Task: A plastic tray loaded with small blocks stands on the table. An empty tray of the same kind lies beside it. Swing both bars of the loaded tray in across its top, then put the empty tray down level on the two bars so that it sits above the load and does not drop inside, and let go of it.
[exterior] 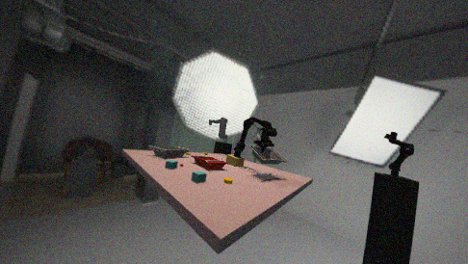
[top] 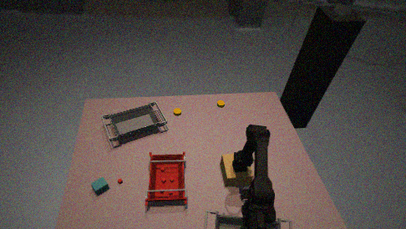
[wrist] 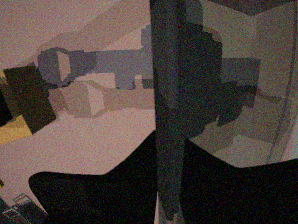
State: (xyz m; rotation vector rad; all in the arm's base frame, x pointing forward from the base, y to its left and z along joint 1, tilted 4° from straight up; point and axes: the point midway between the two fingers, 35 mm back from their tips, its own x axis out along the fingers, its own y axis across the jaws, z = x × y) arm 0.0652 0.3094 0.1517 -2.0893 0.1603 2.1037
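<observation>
Now: the grey tray 20 mm ahead of my gripper tip and 70 mm to the left of it. The rest, counted from my gripper tip: red block: 530 mm ahead, 330 mm to the right, 170 mm below.
</observation>
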